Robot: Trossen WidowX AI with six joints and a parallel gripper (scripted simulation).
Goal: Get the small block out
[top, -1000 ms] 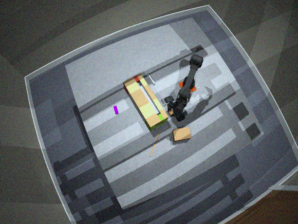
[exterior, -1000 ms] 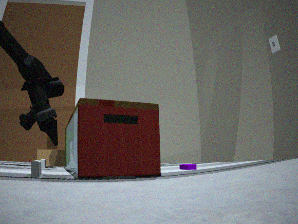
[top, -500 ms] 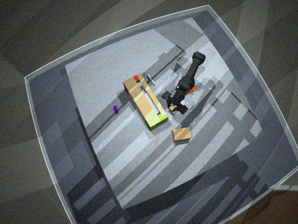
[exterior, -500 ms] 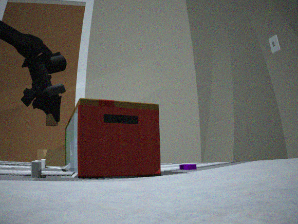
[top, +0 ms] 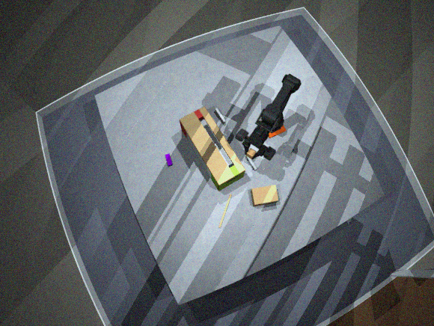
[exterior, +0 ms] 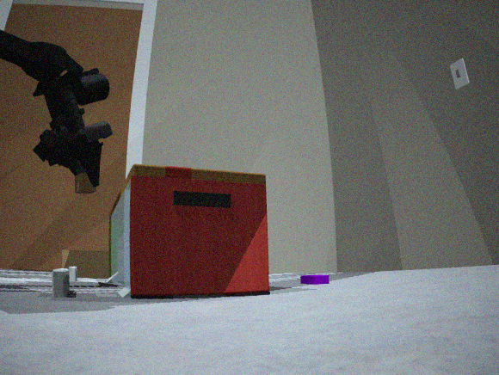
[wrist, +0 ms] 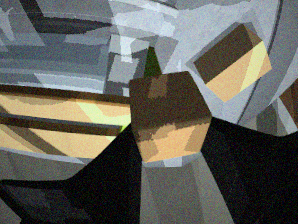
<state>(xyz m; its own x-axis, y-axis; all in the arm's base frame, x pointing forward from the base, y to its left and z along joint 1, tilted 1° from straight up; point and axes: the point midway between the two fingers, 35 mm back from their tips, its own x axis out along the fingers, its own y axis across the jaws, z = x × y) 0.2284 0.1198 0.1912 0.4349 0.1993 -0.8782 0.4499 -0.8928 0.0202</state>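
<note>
The block lies 10 mm behind my gripper tip, 10 mm to the right of it and 10 mm above it. From my gripper tip the other things lie so: tan slab: 180 mm to the left, 140 mm below; long box: 80 mm ahead, 150 mm to the right, 110 mm below; thin stick: 200 mm ahead, 150 mm to the left, 170 mm below.
</note>
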